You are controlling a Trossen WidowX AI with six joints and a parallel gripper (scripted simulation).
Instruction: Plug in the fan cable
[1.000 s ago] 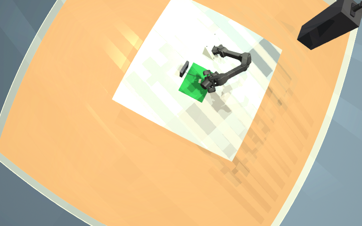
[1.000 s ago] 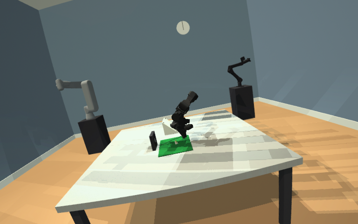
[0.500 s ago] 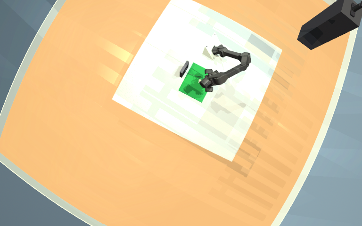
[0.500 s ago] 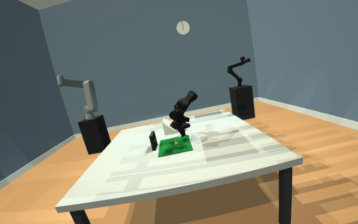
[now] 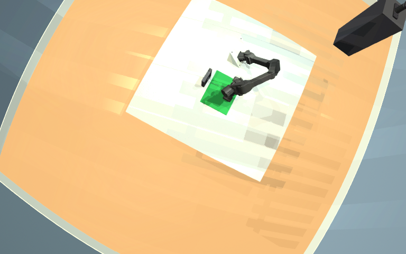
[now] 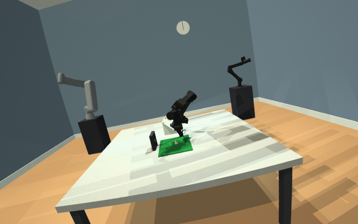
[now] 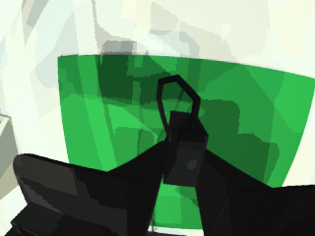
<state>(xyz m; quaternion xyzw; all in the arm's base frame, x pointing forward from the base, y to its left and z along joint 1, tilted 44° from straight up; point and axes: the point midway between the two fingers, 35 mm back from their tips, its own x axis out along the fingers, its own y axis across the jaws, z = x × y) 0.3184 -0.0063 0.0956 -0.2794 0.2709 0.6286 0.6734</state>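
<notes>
My gripper tip is now 10 mm past the white four-pin header, 40 mm to the left of it and 60 mm above it. From my gripper tip the other things lie so: green board 10 mm ahead, 60 mm to the right, 80 mm below; then black fan 10 mm behind, 210 mm to the right, 10 mm below; then fan plug 10 mm to the left, 10 mm above.
</notes>
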